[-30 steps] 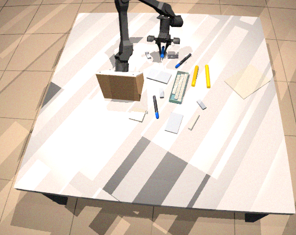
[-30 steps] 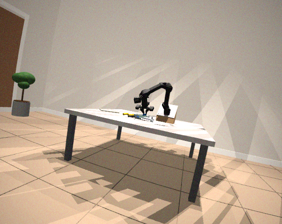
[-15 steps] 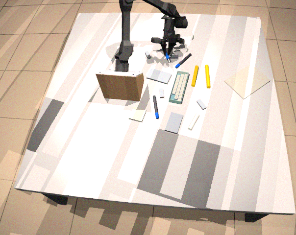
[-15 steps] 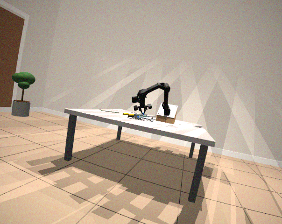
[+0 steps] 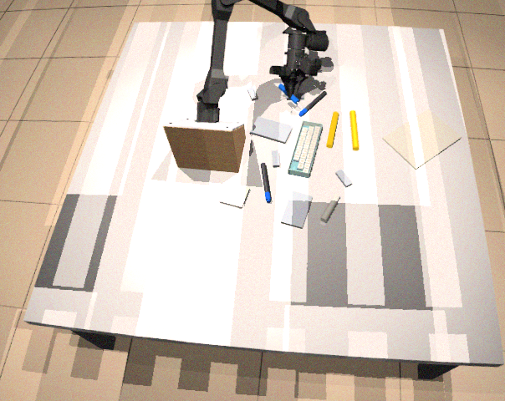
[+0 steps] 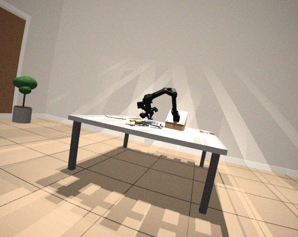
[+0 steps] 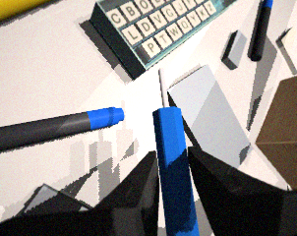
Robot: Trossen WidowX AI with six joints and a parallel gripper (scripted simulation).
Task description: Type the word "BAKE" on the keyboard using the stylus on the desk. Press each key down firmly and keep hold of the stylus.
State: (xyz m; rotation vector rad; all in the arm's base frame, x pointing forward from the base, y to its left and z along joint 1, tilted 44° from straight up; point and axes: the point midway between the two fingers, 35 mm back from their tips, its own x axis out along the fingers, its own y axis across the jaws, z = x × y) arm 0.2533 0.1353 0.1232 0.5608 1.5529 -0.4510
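My gripper tip is now 10 mm short of the blue stylus and 10 mm to the left of it. From my gripper tip the other things lie so: cream pad 140 mm behind, 360 mm to the right, 70 mm below; then grey block 30 mm behind, 210 mm to the right, 60 mm below; then white cylinder 150 mm ahead, 380 mm to the right, 60 mm below.
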